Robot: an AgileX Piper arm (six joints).
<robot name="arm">
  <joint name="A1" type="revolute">
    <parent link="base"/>
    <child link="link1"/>
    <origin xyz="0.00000 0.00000 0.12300" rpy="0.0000 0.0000 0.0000"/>
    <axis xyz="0 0 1"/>
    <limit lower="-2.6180" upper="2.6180"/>
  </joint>
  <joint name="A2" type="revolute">
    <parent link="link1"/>
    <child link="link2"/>
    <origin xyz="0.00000 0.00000 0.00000" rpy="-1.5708 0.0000 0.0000"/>
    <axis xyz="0 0 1"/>
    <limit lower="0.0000" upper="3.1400"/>
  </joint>
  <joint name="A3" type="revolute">
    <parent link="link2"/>
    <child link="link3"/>
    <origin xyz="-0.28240 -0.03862 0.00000" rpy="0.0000 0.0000 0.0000"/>
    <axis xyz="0 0 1"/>
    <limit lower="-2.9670" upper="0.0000"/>
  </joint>
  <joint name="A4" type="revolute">
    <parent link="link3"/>
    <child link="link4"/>
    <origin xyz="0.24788 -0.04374 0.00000" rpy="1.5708 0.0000 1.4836"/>
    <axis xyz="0 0 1"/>
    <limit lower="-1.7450" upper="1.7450"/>
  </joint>
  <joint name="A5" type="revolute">
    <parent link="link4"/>
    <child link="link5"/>
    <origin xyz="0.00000 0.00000 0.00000" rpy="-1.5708 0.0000 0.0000"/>
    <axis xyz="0 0 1"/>
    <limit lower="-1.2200" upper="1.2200"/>
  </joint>
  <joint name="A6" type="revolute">
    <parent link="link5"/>
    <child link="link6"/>
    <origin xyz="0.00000 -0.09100 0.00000" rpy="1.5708 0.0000 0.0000"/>
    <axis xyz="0 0 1"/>
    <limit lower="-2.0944" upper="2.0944"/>
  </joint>
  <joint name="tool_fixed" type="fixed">
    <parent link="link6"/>
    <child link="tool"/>
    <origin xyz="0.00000 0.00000 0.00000" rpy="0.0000 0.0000 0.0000"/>
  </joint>
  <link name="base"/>
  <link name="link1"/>
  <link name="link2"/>
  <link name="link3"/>
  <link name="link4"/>
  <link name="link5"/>
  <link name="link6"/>
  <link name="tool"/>
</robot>
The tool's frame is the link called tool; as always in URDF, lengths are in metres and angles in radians.
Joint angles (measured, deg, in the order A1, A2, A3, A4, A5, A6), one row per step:
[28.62 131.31 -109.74 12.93 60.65 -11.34]
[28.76 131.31 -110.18 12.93 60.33 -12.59]
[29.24 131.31 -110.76 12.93 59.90 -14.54]
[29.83 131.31 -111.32 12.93 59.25 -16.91]
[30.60 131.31 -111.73 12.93 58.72 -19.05]
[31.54 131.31 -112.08 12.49 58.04 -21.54]
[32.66 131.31 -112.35 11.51 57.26 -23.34]
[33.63 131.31 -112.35 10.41 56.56 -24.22]
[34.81 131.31 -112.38 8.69 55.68 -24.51]
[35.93 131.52 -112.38 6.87 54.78 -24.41]
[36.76 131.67 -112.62 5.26 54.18 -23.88]
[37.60 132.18 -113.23 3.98 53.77 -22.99]
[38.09 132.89 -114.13 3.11 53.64 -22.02]
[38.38 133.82 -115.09 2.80 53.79 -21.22]
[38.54 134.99 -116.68 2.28 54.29 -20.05]
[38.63 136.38 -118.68 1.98 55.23 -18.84]
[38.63 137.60 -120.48 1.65 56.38 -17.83]
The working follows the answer.
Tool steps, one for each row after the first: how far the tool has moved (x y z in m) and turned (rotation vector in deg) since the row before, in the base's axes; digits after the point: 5 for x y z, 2 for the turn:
[0.00077 0.00171 0.00217 0.20 -1.02 1.26]
[-0.00030 0.00439 0.00289 0.22 -1.45 2.24]
[-0.00060 0.00530 0.00292 0.23 -1.77 2.69]
[-0.00198 0.00635 0.00219 0.12 -1.48 2.67]
[-0.00252 0.00707 0.00186 -0.28 -1.89 3.23]
[-0.00319 0.00769 0.00142 -0.61 -1.97 2.88]
[-0.00311 0.00611 0.00008 -0.71 -1.45 1.92]
[-0.00356 0.00706 0.00025 -0.96 -1.79 1.72]
[-0.00315 0.00665 -0.00163 -1.05 -1.57 1.35]
[-0.00189 0.00493 0.00001 -0.73 -1.34 0.67]
[-0.00156 0.00593 -0.00133 -0.46 -0.91 0.29]
[0.00026 0.00423 -0.00177 -0.21 -0.51 -0.20]
[0.00080 0.00339 -0.00357 -0.09 0.12 -0.37]
[0.00242 0.00291 -0.00285 -0.12 0.06 -0.78]
[0.00284 0.00284 -0.00311 -0.09 0.39 -0.93]
[0.00258 0.00155 -0.00278 -0.32 0.50 -0.83]

Tool pose at each row, in the base's axes (x y z in m, rotation vector in deg; rounded; the steps above come from the unrounded poses):
[0.41525 0.24681 0.17236 -50.34 160.31 20.25]
[0.41602 0.24851 0.17453 -52.02 158.85 20.17]
[0.41572 0.25291 0.17741 -55.01 156.62 20.02]
[0.41512 0.25820 0.18033 -58.52 153.86 19.78]
[0.41314 0.26455 0.18252 -61.98 151.34 19.56]
[0.41062 0.27161 0.18438 -66.18 148.29 18.67]
[0.40743 0.27930 0.18580 -69.92 145.40 17.23]
[0.40432 0.28541 0.18588 -72.44 143.43 15.80]
[0.40076 0.29247 0.18613 -74.70 141.36 13.79]
[0.39761 0.29912 0.18449 -76.51 139.69 11.76]
[0.39573 0.30405 0.18450 -77.36 138.48 10.10]
[0.39417 0.30998 0.18317 -77.71 137.72 8.99]
[0.39442 0.31421 0.18141 -77.43 137.52 8.32]
[0.39522 0.31760 0.17784 -77.05 137.89 8.21]
[0.39764 0.32051 0.17499 -76.17 138.48 7.90]
[0.40048 0.32335 0.17188 -75.16 139.42 7.82]
[0.40307 0.32490 0.16910 -74.39 140.48 7.56]

